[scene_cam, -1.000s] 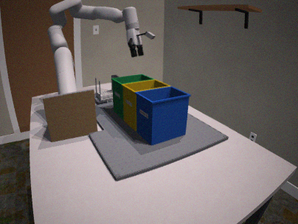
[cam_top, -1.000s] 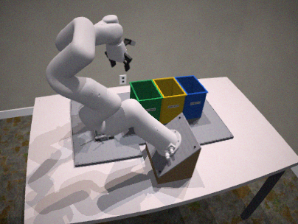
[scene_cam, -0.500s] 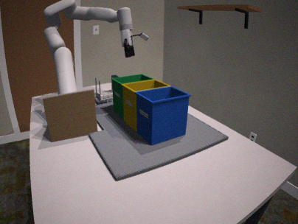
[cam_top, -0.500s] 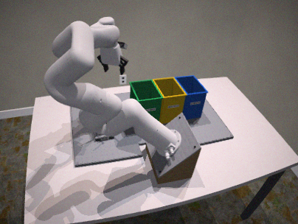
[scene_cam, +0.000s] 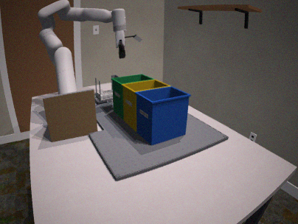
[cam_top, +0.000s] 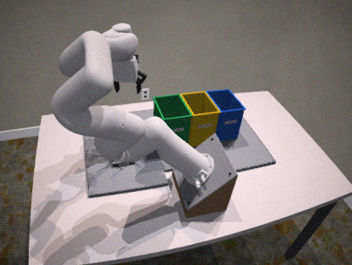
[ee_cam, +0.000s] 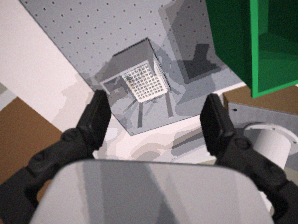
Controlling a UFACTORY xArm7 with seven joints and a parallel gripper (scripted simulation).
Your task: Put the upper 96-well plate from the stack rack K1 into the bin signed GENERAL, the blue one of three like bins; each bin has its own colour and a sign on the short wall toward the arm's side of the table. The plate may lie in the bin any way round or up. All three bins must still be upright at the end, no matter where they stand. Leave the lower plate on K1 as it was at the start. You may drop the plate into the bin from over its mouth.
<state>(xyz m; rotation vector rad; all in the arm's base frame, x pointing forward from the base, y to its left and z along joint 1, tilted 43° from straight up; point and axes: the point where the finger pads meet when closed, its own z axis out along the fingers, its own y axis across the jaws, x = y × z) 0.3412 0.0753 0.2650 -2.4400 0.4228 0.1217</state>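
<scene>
The white 96-well plate is 23 cm below my hand, 8 cm behind it and 5 cm to the left of it. From my hand the other things lie so: blue bin (45 cm to the right, 18 cm below, 2 cm ahead); yellow bin (32 cm to the right, 18 cm below, 1 cm ahead); green bin (19 cm to the right, 18 cm below, 1 cm behind).
</scene>
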